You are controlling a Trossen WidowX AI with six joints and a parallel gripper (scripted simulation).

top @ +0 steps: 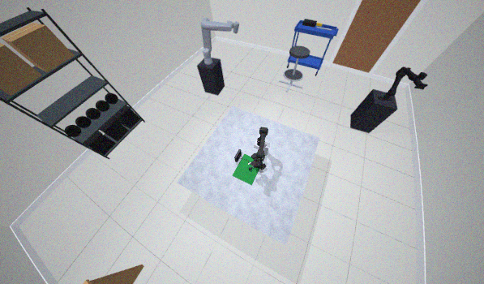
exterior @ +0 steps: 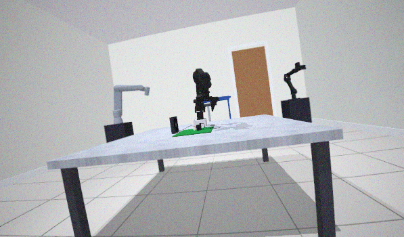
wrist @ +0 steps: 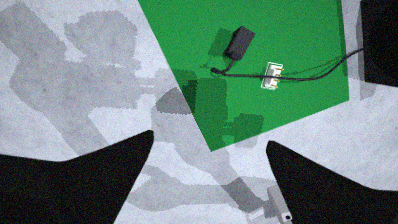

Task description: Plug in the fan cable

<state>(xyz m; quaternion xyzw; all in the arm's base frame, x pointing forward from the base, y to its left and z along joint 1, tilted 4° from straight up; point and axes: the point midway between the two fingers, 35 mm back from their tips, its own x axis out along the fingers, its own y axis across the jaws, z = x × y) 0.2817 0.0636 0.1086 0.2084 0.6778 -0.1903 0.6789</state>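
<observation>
My gripper tip is 10 cm above the black fan plug, 7 cm to the left of it and 5 cm short of it. From my gripper tip the other things lie so: black fan: 25 cm to the right, 6 cm below, 4 cm behind; then green board: 13 cm below, 10 cm to the right, 5 cm ahead.
</observation>
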